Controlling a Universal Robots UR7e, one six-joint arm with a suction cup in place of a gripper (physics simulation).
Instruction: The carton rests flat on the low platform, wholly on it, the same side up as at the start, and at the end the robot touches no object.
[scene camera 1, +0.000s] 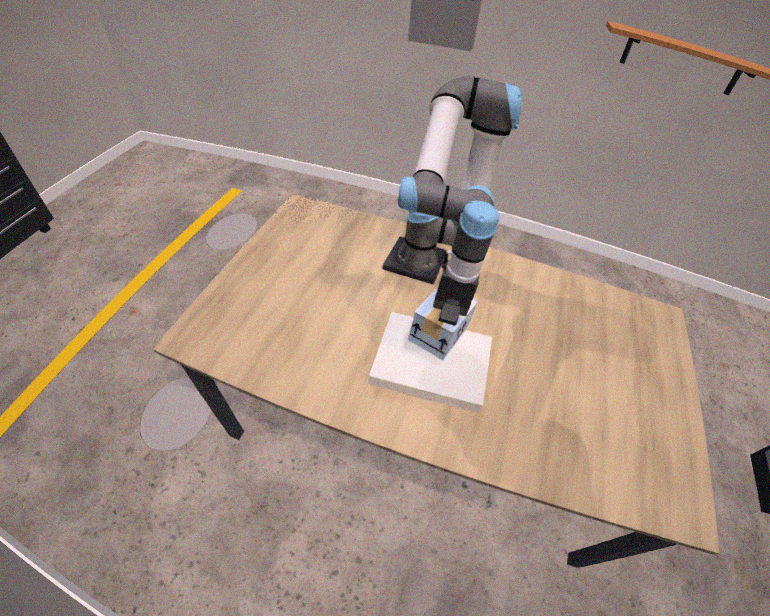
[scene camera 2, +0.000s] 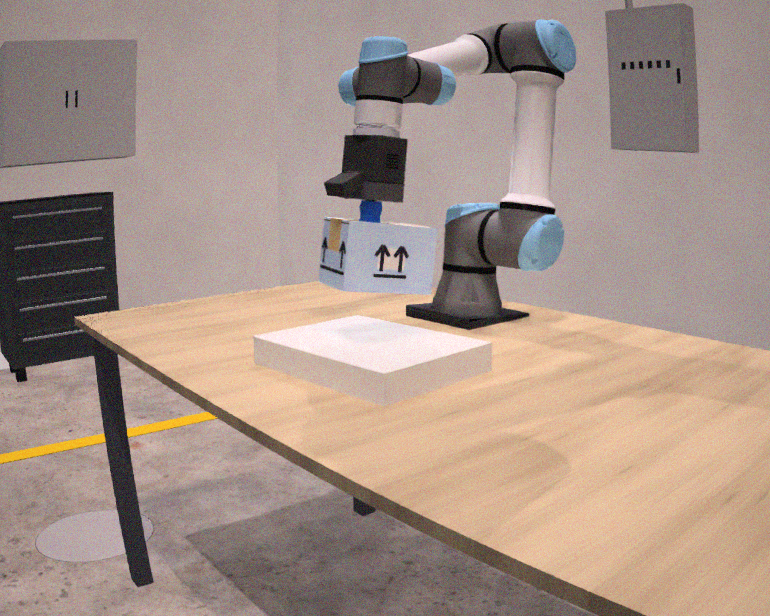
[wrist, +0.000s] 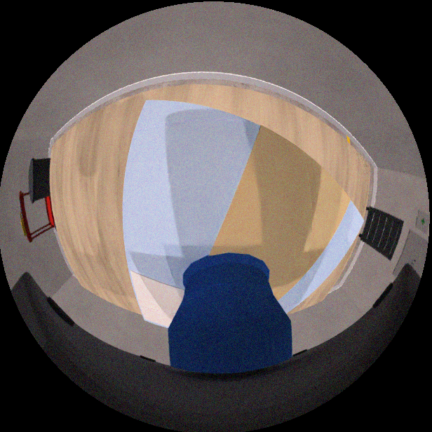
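Seen in the pictures: end effector, tool point: (scene camera 2: 368, 229); arm's base, origin of the base link: (scene camera 1: 417, 259) (scene camera 2: 466, 309).
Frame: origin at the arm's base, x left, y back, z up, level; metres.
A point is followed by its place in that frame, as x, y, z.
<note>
The carton (scene camera 1: 433, 333) @[0.130, -0.464, 0.194] (scene camera 2: 391, 258) @[0.197, -0.408, 0.167] (wrist: 205, 185) is pale blue-white with a tan tape strip and black up arrows, which point up. It hangs upright in the air above the low white platform (scene camera 1: 427, 378) @[0.147, -0.495, 0.031] (scene camera 2: 321, 366) @[0.175, -0.534, 0.015], with a gap between them in the second scene view. A soft shadow lies on the platform's top. My suction gripper (scene camera 2: 370, 220) (wrist: 226, 265) has its blue cup on the carton's top face and holds it. In the first scene view the black tool body hides the cup. The platform does not show in the wrist view, where the carton covers the middle.
The wooden table (scene camera 1: 577, 385) @[0.604, -0.351, -0.017] (scene camera 2: 545, 436) @[0.546, -0.477, -0.017] (wrist: 90, 200) bears the platform and the arm's black base plate (scene camera 1: 398, 263) @[-0.058, -0.053, 0.006] (scene camera 2: 468, 317) @[0.072, -0.078, 0.005], which stands behind the platform. A dark drawer cabinet (scene camera 1: 16, 199) (scene camera 2: 61, 276) (wrist: 384, 232) stands on the floor beyond the table.
</note>
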